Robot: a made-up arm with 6 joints. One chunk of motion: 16 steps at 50 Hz.
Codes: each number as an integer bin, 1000 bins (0 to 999) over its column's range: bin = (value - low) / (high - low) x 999, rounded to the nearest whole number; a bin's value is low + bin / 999 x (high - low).
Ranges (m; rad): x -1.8..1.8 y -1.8..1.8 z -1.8..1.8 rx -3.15..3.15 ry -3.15..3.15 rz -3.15..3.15
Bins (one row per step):
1: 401 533 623 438 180 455
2: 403 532 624 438 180 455
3: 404 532 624 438 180 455
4: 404 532 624 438 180 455
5: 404 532 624 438 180 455
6: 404 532 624 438 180 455
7: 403 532 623 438 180 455
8: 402 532 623 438 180 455
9: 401 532 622 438 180 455
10: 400 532 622 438 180 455
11: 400 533 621 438 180 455
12: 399 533 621 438 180 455
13: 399 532 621 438 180 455
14: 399 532 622 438 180 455
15: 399 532 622 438 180 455
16: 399 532 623 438 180 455
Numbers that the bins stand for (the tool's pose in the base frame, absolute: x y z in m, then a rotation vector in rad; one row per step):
1: -0.3550 0.1207 0.4450 -0.3878 -2.0149 -0.2806
2: -0.3477 0.1171 0.4486 -0.3878 -2.0149 -0.2806
3: -0.3441 0.1171 0.4486 -0.3878 -2.0149 -0.2806
4: -0.3441 0.1171 0.4486 -0.3878 -2.0149 -0.2806
5: -0.3441 0.1171 0.4486 -0.3878 -2.0149 -0.2806
6: -0.3441 0.1171 0.4486 -0.3878 -2.0149 -0.2806
7: -0.3477 0.1171 0.4450 -0.3878 -2.0149 -0.2806
8: -0.3514 0.1171 0.4450 -0.3878 -2.0149 -0.2806
9: -0.3550 0.1171 0.4414 -0.3878 -2.0149 -0.2806
10: -0.3586 0.1171 0.4414 -0.3878 -2.0149 -0.2806
11: -0.3586 0.1207 0.4378 -0.3878 -2.0149 -0.2806
12: -0.3622 0.1207 0.4378 -0.3878 -2.0149 -0.2806
13: -0.3622 0.1171 0.4378 -0.3878 -2.0149 -0.2806
14: -0.3622 0.1171 0.4414 -0.3878 -2.0149 -0.2806
15: -0.3622 0.1171 0.4414 -0.3878 -2.0149 -0.2806
16: -0.3622 0.1171 0.4450 -0.3878 -2.0149 -0.2806

